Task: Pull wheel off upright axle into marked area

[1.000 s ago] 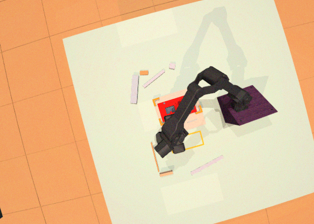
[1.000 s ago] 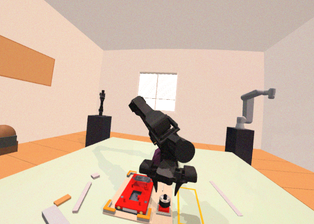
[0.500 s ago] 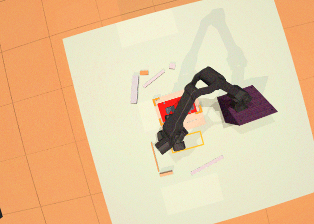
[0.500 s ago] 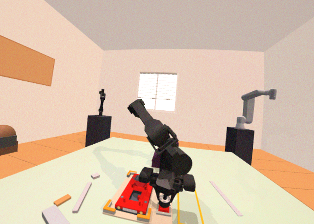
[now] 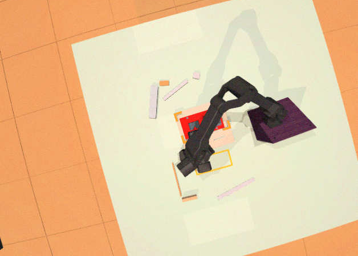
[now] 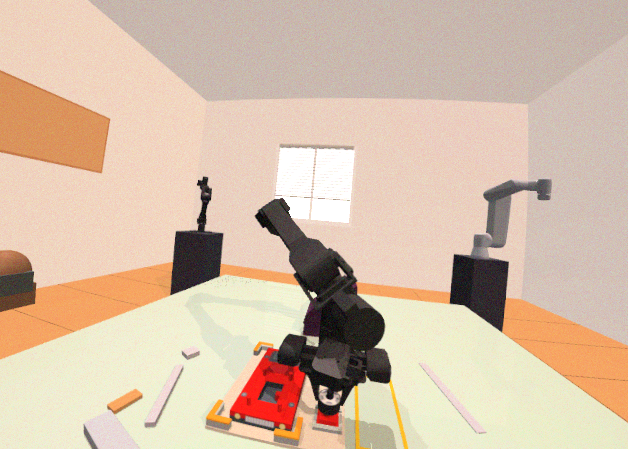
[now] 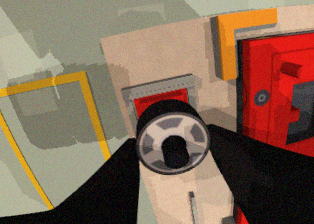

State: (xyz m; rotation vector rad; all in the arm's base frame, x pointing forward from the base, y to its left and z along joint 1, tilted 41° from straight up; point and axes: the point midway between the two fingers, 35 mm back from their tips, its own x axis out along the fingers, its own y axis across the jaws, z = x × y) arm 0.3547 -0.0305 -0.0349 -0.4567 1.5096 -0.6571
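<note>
Right now the grey hub is right at my gripper tip.
</note>
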